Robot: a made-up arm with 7 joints.
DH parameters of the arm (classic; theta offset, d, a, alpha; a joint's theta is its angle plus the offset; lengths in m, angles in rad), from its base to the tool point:
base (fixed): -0.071 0 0 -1.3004
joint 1: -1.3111 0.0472 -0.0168 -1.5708
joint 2: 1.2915 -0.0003 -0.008 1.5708
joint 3: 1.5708 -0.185 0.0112 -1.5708
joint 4: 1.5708 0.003 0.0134 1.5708
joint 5: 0 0.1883 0.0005 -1.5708
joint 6: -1.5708 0 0.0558 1.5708
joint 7: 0 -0.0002 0 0
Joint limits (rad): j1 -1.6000..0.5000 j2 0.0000..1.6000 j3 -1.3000..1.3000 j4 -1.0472..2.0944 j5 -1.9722..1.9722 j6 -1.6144..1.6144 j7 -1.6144..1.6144
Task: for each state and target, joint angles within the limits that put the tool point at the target. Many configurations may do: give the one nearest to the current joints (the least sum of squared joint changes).
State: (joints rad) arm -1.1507 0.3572 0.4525 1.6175 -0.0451 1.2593 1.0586
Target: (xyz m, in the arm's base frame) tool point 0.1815 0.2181 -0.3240
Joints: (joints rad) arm -0.8034 0.5309 0.4100 1.5835 -0.0034 1.0826 1.0586
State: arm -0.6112 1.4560 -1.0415 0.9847 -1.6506 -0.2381 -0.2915
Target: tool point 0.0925 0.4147 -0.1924
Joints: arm -0.2852 1.3248 -1.1614 1.0836 -1.6557 -0.1692 -0.2915
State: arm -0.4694 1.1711 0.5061 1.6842 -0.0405 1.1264 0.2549
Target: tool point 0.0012 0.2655 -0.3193
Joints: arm -0.4587 0.7672 0.5978 1.8642 -0.0801 1.1649 0.2549
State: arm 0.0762 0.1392 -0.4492 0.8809 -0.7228 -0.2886 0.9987
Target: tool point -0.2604 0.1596 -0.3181
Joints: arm 0.5000 0.2522 -0.4281 1.5094 -0.7393 -0.5788 0.9987
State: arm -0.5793 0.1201 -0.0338 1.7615 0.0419 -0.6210 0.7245
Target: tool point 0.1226 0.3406 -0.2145
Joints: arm -0.7328 0.8901 -0.1240 2.0944 -0.0590 -1.4643 0.7245
